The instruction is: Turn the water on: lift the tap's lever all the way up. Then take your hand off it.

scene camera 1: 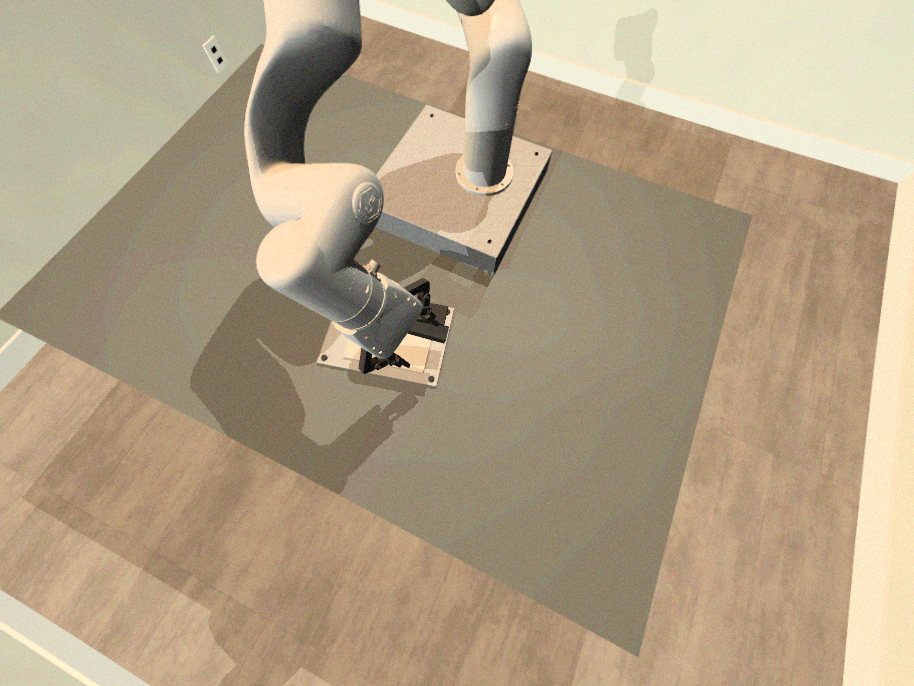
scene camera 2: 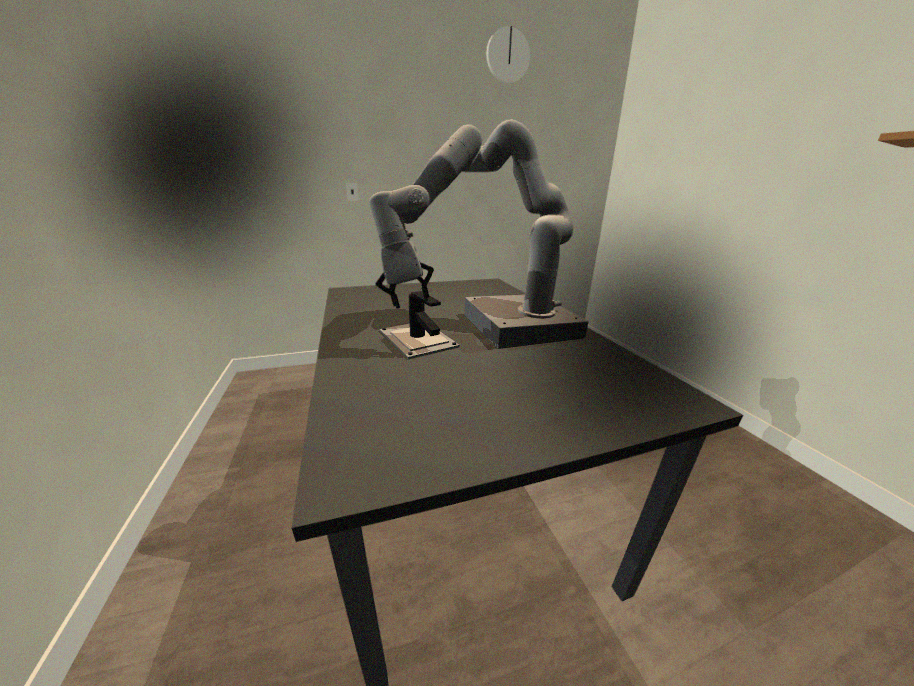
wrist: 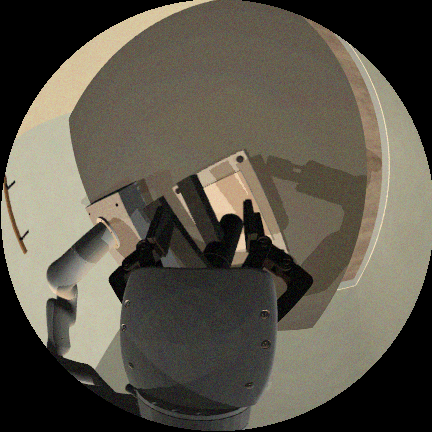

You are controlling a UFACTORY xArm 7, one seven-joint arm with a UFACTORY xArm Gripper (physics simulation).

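Places are measured from the arm's base along level axes (x ahead, y left, z up), in centimetres.
Pixels of known places: gripper, fingertip midpoint: [scene camera 1: 418, 341] [scene camera 2: 412, 304] [wrist: 204, 212]; arm's base, link origin: [scene camera 1: 484, 173] [scene camera 2: 536, 312] [wrist: 107, 231].
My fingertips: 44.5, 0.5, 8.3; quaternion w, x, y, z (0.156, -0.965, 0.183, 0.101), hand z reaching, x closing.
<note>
Ahead of a thing's pixels: the offset from my fingertips to its top centre, as dx, dy, dz. "pt": to the spot under its first point. Level surfaces: height alone.
The black tap stands on a pale square plate [scene camera 1: 332, 355] [scene camera 2: 398, 344] [wrist: 225, 165]. Its round column @(pt -3.1, -6.8, -6.4) [scene camera 2: 415, 317] [wrist: 231, 227] is upright. The spout @(-5.1, -2.4, -4.9) [scene camera 2: 428, 326] [wrist: 200, 210] points out low on the column. Above it the lever @(-5.0, -3.2, +0.8) [scene camera 2: 428, 299] sticks out from the column's top and looks roughly level in scene camera 2; its exact angle is hard to tell. My gripper [scene camera 1: 420, 343] [scene camera 2: 411, 300] [wrist: 204, 212] points down at the tap's top. Its fingers are wide apart, one on the lever's side and one beyond the column. Contact with the lever is unclear, black against black.
The arm's base block [scene camera 1: 413, 184] [scene camera 2: 527, 335] [wrist: 107, 210] stands on the table @(dz -14.8) [scene camera 1: 575, 383] [scene camera 2: 413, 428] [wrist: 215, 90] close to the tap's plate, on the side the lever points toward. Walls stand around the table.
</note>
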